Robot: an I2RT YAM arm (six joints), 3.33 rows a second.
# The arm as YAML. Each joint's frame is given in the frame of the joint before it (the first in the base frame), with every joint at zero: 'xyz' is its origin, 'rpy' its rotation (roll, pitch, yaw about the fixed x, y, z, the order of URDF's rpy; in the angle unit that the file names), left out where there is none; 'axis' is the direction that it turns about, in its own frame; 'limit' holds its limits. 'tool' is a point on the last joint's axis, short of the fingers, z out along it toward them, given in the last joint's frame.
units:
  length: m
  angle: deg
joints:
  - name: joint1
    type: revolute
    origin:
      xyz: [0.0, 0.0, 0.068]
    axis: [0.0, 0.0, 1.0]
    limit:
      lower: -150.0
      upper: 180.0
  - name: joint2
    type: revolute
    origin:
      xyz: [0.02, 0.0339, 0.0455]
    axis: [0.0, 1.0, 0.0]
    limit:
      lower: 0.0
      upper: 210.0
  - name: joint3
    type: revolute
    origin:
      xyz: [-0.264, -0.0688, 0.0]
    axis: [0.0, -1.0, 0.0]
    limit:
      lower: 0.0
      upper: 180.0
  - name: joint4
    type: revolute
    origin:
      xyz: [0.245, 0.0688, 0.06]
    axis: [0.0, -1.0, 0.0]
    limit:
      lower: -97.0
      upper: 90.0
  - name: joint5
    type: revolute
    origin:
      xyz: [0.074, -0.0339, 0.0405]
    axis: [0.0, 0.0, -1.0]
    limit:
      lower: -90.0
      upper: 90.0
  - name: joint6
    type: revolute
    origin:
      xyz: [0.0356, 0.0, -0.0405]
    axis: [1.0, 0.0, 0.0]
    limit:
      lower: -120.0
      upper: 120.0
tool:
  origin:
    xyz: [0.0, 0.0, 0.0]
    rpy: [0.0, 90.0, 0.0]
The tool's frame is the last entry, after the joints.
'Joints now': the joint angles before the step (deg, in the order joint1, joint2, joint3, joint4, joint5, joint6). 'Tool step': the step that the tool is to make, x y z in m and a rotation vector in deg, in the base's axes. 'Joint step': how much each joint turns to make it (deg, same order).
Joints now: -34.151, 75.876, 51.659, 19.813, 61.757, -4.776
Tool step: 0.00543, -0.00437, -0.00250, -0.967, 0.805, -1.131
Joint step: -0.045, 2.011, 0.153, 4.000, 1.158, -2.557
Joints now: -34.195, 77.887, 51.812, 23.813, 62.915, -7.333
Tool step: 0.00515, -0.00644, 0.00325, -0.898, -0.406, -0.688
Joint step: -0.437, 1.880, 1.573, 2.143, 0.263, -1.115
